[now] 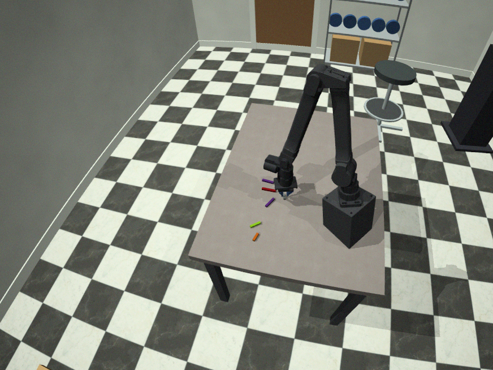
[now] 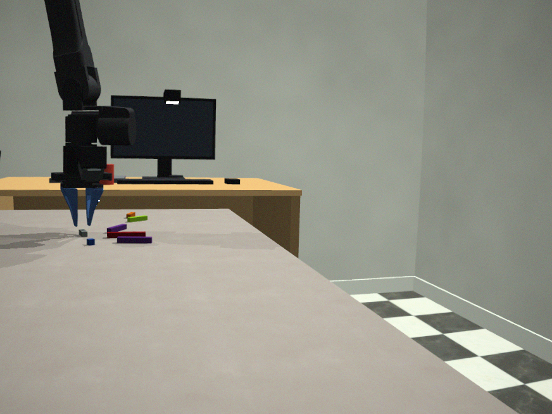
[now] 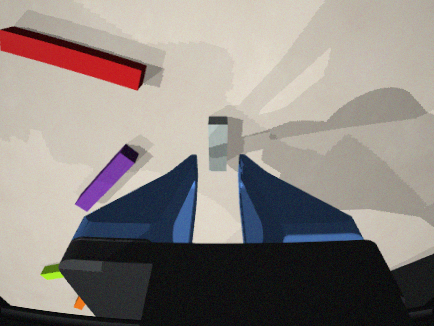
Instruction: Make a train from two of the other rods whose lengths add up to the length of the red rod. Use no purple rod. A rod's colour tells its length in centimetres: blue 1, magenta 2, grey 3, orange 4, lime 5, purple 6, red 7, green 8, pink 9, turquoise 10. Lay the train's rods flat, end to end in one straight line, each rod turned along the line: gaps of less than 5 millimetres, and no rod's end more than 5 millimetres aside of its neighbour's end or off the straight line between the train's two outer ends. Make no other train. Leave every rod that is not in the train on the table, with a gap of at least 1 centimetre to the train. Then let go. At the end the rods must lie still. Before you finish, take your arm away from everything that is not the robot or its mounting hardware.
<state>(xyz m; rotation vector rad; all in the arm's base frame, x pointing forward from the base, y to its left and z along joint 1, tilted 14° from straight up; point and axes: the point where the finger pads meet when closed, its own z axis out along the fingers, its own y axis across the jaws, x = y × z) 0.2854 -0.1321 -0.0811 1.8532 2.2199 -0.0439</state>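
Now: the grey rod 2 cm below my hand. Round my hand: red rod 8 cm ahead, 4 cm to the right, 2 cm below; then blue rod 1 cm ahead, 10 cm to the right, 2 cm below; then purple rod 7 cm ahead, 3 cm to the left, 2 cm below.
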